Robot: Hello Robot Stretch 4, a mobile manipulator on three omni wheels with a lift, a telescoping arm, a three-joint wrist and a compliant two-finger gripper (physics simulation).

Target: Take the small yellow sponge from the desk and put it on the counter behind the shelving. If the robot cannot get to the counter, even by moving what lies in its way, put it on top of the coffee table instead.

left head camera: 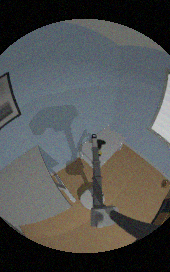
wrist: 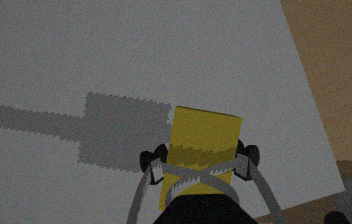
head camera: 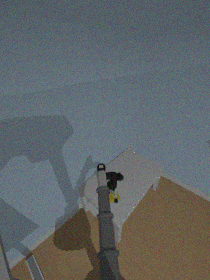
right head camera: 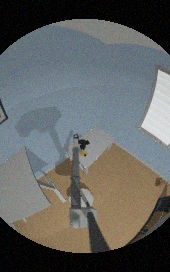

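Where they show: gripper, fingertip midpoint: (wrist: 197, 153) (head camera: 113, 198) (right head camera: 83, 153); robot's base, origin of the base link: (left head camera: 91, 197) (right head camera: 81, 197).
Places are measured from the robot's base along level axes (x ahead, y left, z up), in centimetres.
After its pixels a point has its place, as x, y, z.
Observation:
The small yellow sponge (head camera: 113, 196) @(70.8, -8.9, 53.2) (right head camera: 83, 154) @(67.8, -8.8, 52.1) (wrist: 206, 131) @(72.2, -12.0, 53.2) is between the fingers of my gripper (wrist: 197, 153) @(71.6, -8.8, 48.5), which is shut on it. Its far end sticks out past the fingertips. The gripper and sponge are over the low white coffee table (head camera: 139, 172) @(104.3, -44.2, 42.3) (left head camera: 113, 140) @(104.2, -46.2, 42.2) (right head camera: 101, 141) @(100.5, -46.0, 42.3) (wrist: 235, 55) @(71.3, -22.3, 42.2), and their shadow falls on its top to the left of the sponge in the wrist view. The sponge looks to be held above the top; the exact height is unclear. The large grey desk (left head camera: 30, 187) @(5.1, 58.0, 92.3) (right head camera: 20, 187) @(4.5, 52.7, 92.2) is at the left. The counter cannot be made out.
Blue walls stand behind the coffee table. A desk leg frame (head camera: 35, 267) is at lower left. A small brown box (left head camera: 164, 183) @(-20.7, -185.7, 10.5) (right head camera: 159, 181) @(-20.7, -187.8, 13.5) is on the floor at right, near dark shelving (right head camera: 159, 211). A window (right head camera: 158, 107) @(85.7, -135.5, 134.5) is on the right wall.

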